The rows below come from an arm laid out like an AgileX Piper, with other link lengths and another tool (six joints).
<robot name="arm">
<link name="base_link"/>
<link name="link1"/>
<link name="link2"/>
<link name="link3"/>
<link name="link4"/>
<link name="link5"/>
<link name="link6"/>
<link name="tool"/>
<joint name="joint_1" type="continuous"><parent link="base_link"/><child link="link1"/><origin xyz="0.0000 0.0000 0.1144"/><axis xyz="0 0 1"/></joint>
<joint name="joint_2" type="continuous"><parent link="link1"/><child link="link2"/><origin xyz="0.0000 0.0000 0.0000" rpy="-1.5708 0.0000 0.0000"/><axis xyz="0 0 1"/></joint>
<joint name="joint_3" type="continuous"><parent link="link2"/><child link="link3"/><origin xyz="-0.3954 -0.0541 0.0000"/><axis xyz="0 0 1"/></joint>
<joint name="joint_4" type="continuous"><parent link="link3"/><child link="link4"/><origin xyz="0.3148 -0.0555 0.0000" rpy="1.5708 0.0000 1.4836"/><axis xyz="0 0 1"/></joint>
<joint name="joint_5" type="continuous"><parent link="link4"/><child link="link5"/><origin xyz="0.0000 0.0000 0.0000" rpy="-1.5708 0.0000 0.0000"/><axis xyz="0 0 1"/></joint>
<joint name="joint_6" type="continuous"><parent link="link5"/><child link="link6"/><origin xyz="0.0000 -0.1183 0.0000" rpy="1.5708 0.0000 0.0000"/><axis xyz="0 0 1"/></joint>
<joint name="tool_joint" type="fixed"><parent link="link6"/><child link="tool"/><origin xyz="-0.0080 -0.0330 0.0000" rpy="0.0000 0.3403 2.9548"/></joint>
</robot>
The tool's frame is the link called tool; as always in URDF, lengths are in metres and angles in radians. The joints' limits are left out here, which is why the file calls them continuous.
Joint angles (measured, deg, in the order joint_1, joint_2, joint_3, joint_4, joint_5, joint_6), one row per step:
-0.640, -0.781, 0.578, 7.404, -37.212, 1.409
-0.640, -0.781, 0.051, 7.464, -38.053, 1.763
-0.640, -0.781, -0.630, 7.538, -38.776, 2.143
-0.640, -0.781, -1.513, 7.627, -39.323, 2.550
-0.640, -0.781, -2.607, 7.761, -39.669, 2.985
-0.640, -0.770, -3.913, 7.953, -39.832, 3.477
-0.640, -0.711, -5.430, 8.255, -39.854, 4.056
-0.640, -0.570, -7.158, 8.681, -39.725, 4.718
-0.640, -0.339, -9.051, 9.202, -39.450, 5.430
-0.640, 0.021, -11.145, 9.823, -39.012, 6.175
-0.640, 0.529, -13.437, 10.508, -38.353, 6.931
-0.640, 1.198, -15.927, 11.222, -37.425, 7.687
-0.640, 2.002, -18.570, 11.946, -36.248, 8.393
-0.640, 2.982, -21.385, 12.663, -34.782, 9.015
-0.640, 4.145, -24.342, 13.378, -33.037, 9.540
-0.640, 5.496, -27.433, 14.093, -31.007, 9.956
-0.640, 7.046, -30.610, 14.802, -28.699, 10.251
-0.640, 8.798, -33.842, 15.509, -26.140, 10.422
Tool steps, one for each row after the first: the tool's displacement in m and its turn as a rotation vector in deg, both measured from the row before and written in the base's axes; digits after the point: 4 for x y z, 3 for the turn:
-0.0024, -0.0002, 0.0046, 0.313, -1.392, 0.137
-0.0027, -0.0002, 0.0055, 0.339, -1.433, 0.178
-0.0030, -0.0002, 0.0065, 0.364, -1.463, 0.229
-0.0034, -0.0002, 0.0076, 0.418, -1.479, 0.290
-0.0038, -0.0003, 0.0086, 0.501, -1.505, 0.375
-0.0041, -0.0004, 0.0097, 0.651, -1.539, 0.493
-0.0044, -0.0005, 0.0107, 0.807, -1.531, 0.622
-0.0045, -0.0006, 0.0114, 0.908, -1.471, 0.728
-0.0046, -0.0006, 0.0124, 0.999, -1.391, 0.833
-0.0045, -0.0006, 0.0133, 1.036, -1.230, 0.929
-0.0042, -0.0005, 0.0142, 1.026, -1.009, 1.020
-0.0039, -0.0004, 0.0148, 0.968, -0.782, 1.064
-0.0034, -0.0002, 0.0156, 0.870, -0.489, 1.083
-0.0026, 0.0000, 0.0162, 0.768, -0.168, 1.092
-0.0017, 0.0002, 0.0167, 0.655, 0.172, 1.095
-0.0005, 0.0004, 0.0170, 0.526, 0.566, 1.085
0.0011, 0.0007, 0.0171, 0.395, 0.965, 1.070

